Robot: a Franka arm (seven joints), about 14 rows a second.
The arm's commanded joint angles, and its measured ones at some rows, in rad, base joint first. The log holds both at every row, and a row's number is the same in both.
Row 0, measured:
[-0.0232 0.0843 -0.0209 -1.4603 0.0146 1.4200 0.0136]
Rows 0 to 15, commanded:
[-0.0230 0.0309 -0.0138 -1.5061 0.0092 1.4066 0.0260]
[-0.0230 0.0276 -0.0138 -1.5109 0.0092 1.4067 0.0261]
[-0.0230 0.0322 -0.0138 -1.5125 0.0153 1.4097 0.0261]
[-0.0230 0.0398 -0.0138 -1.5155 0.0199 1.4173 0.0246]
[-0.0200 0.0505 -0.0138 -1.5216 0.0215 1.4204 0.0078]
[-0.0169 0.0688 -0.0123 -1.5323 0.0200 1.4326 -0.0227]
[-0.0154 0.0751 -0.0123 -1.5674 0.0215 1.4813 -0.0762]
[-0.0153 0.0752 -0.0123 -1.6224 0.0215 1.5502 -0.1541]
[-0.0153 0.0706 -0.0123 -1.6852 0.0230 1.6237 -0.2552]
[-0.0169 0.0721 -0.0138 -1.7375 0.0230 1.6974 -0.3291]
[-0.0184 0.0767 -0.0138 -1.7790 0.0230 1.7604 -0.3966]
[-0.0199 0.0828 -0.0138 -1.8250 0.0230 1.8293 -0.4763]
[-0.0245 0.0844 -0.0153 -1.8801 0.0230 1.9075 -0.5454]
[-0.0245 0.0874 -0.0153 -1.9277 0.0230 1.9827 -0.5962]
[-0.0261 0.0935 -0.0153 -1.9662 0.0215 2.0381 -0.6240]
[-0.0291 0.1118 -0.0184 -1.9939 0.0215 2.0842 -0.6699]
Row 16, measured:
[-0.0211 0.1182 -0.0161 -1.9210 0.0162 2.0012 -0.5825]
